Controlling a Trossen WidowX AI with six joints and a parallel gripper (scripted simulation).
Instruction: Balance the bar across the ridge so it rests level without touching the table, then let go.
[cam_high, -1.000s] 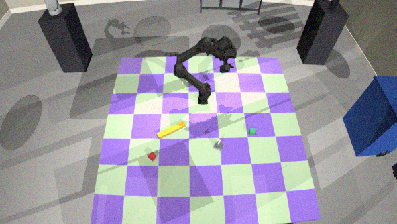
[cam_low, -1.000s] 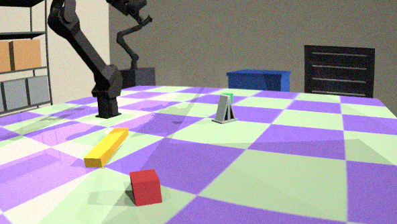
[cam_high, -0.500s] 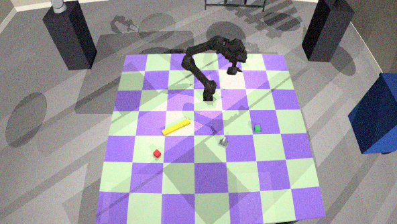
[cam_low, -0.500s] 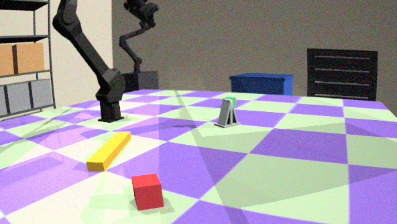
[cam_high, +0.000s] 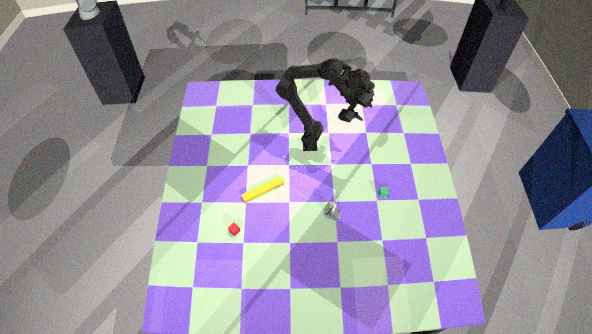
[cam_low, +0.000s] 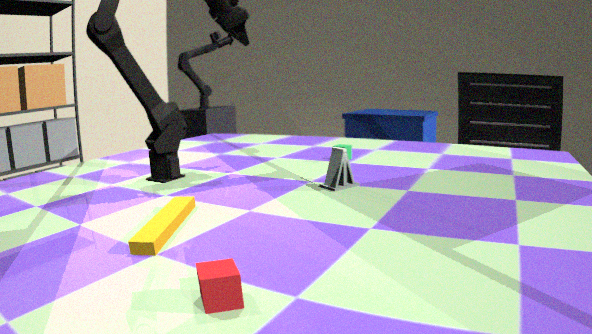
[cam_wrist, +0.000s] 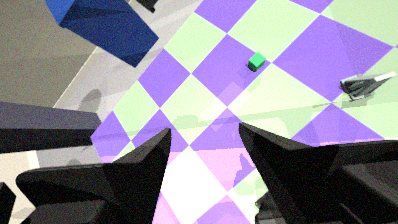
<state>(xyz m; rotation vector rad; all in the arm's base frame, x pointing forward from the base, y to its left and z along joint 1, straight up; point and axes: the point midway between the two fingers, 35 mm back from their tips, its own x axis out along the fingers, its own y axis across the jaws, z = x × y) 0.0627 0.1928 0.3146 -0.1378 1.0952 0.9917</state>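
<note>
Right now the yellow bar is 170 mm ahead of my gripper tip, 420 mm to the right of it and 280 mm below it. The rest, counted from my gripper tip: green cube (200 mm ahead, 90 mm to the left, 270 mm below); then grey triangular ridge (290 mm ahead, 130 mm to the right, 220 mm below); then red cube (360 mm ahead, 530 mm to the right, 270 mm below).
</note>
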